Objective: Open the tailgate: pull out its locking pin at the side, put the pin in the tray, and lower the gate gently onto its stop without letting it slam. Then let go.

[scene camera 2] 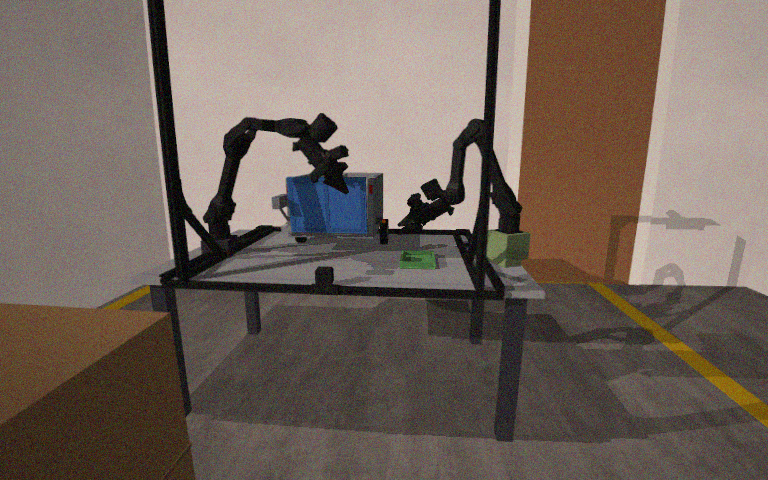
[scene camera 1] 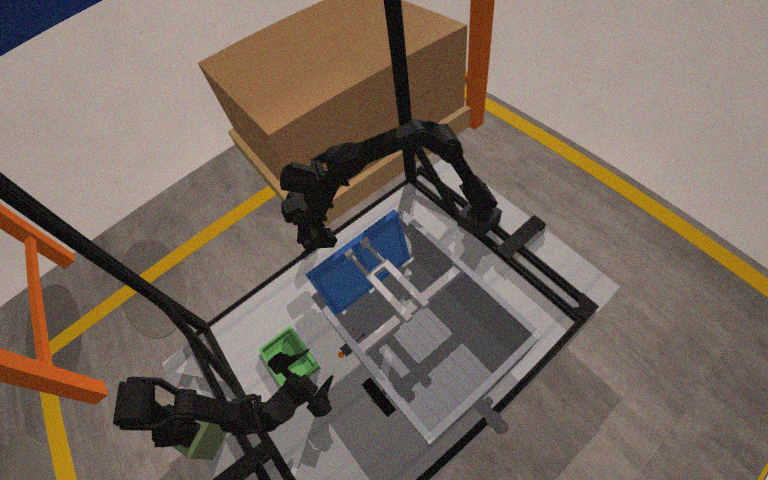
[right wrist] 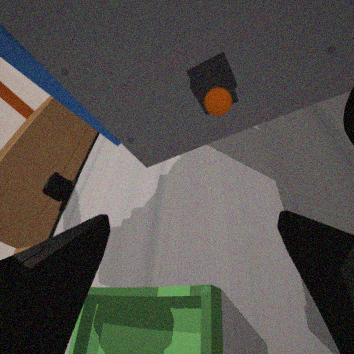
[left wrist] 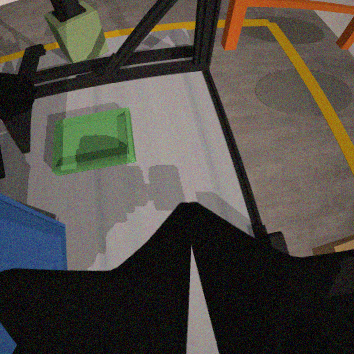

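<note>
The blue tailgate [scene camera 1: 334,287] [scene camera 2: 308,206] [left wrist: 30,240] [right wrist: 50,84] stands upright at the end of the grey box body. The locking pin's orange knob [scene camera 1: 340,354] [scene camera 2: 384,221] [right wrist: 218,101] shows at a black block on the body's side. The green tray [scene camera 1: 263,353] [scene camera 2: 417,267] [left wrist: 131,135] [right wrist: 212,320] lies on the table beside the body; no pin shows in it. My left gripper [scene camera 1: 321,245] [scene camera 2: 346,191] [left wrist: 187,210] is shut and empty, outside the gate near its upper edge. My right gripper [scene camera 1: 319,365] [right wrist: 194,221] is open and empty, between tray and body, apart from the knob.
White bars [scene camera 1: 390,294] show at the body's open top. A black frame [scene camera 1: 260,290] [scene camera 2: 254,287] borders the table, with upright posts. A black block [scene camera 2: 323,275] sits on its near edge in scene camera 2. A large cardboard box [scene camera 1: 334,67] [scene camera 2: 84,362] stands beyond the table.
</note>
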